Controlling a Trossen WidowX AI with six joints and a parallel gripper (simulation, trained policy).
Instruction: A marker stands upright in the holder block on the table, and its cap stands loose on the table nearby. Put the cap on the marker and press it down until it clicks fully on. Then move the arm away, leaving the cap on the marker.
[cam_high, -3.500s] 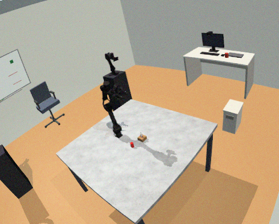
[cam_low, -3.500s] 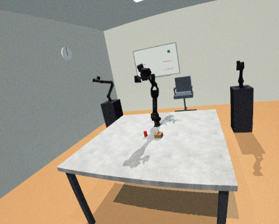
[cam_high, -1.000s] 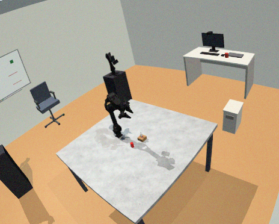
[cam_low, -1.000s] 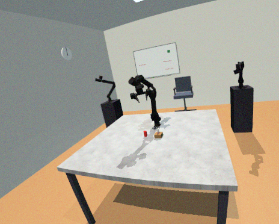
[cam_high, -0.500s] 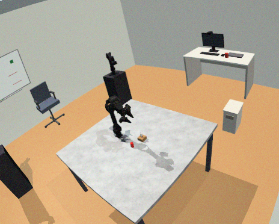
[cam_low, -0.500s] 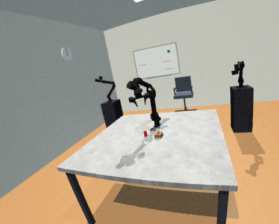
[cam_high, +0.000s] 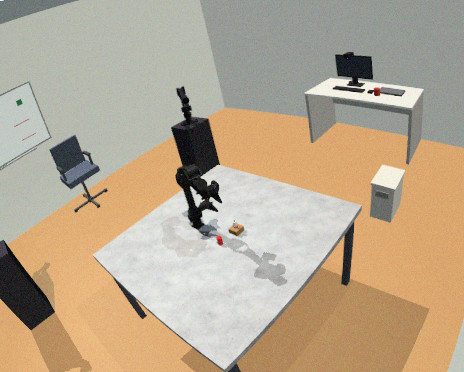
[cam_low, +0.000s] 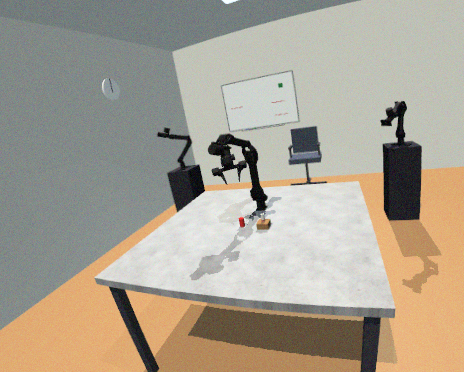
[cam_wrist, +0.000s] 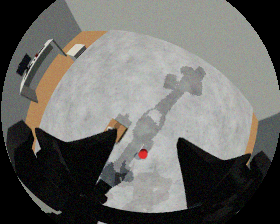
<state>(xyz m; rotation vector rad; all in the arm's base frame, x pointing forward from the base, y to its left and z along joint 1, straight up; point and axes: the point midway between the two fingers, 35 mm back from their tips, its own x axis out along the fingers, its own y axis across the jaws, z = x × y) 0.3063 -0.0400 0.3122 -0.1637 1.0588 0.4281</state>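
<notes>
Now: the red marker cap 260 mm below my gripper tip, 60 mm behind it and 20 mm to the right of it. Also, from my gripper tip: holder block (270 mm below, 110 mm to the left, 50 mm behind).
</notes>
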